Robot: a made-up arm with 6 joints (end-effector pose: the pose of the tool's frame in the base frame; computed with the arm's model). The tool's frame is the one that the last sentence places.
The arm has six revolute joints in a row. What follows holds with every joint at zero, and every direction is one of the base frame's. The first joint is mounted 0.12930 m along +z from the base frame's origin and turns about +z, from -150.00 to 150.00 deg. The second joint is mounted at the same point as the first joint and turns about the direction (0.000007, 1, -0.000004), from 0.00 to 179.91 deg. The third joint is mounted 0.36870 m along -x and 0.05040 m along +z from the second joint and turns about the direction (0.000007, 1, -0.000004), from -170.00 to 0.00 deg. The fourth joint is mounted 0.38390 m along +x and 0.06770 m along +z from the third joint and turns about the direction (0.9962, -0.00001, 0.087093), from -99.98 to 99.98 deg. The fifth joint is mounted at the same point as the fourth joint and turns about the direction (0.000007, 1, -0.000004), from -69.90 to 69.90 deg. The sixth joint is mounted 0.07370 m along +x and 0.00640 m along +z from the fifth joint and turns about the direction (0.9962, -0.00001, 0.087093), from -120.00 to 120.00 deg. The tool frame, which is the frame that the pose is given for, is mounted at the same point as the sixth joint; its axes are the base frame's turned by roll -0.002, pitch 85.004 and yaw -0.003 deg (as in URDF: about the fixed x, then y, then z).
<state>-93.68 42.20 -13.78 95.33 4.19 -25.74</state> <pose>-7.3 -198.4 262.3 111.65 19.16 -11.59</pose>
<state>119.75 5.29 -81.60 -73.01 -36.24 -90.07</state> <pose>132.9 -316.8 663.4 28.91 -20.24 -39.36</pose>
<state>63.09 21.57 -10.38 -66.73 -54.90 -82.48</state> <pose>0.4 123.5 322.8 -55.01 -52.84 -33.46</pose>
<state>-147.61 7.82 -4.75 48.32 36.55 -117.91</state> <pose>-57.4 -75.4 249.1 -67.48 -130.93 99.98</pose>
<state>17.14 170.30 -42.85 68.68 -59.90 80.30</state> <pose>201.0 -0.4 -248.0 107.37 68.29 -17.30</pose>
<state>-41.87 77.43 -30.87 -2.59 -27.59 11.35</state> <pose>264.5 -235.0 250.0 44.35 95.14 -22.11</pose>
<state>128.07 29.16 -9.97 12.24 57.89 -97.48</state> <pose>-78.6 78.8 221.7 -154.03 -57.07 22.62</pose>
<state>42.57 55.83 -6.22 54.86 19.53 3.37</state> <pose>114.8 133.0 155.0 12.97 161.40 52.09</pose>
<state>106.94 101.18 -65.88 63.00 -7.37 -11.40</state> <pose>-149.0 518.0 281.3 -61.04 126.53 83.08</pose>
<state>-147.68 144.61 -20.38 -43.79 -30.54 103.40</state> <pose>-123.3 -108.7 -122.6 161.60 -47.34 28.82</pose>
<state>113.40 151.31 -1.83 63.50 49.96 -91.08</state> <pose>-45.7 -22.1 1.8 80.60 -52.40 19.54</pose>
